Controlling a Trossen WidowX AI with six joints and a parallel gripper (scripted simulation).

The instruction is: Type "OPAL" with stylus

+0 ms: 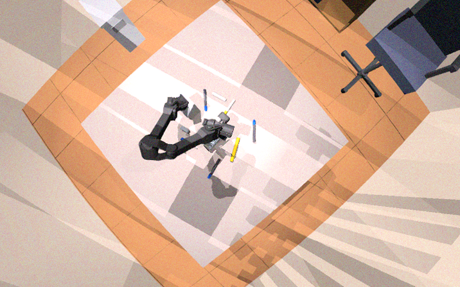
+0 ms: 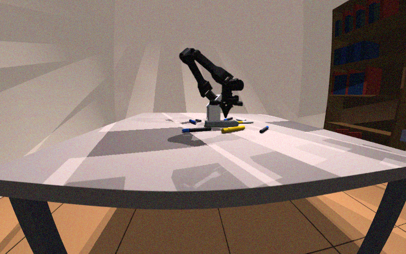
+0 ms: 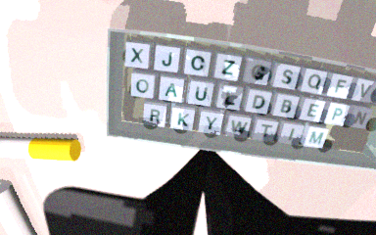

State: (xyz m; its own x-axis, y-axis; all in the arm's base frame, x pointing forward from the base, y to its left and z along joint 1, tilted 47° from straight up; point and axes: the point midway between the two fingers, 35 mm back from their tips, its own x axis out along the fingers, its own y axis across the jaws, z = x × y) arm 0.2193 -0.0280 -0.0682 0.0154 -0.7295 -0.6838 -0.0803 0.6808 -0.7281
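Right now my gripper tip is 18 cm to the left of the blue stylus, 4 cm past it and 3 cm above it. The rest, counted from my gripper tip: yellow marker: 17 cm ahead, 3 cm below; then yellow-tipped pen: 14 cm to the left, 5 cm behind, 3 cm below.
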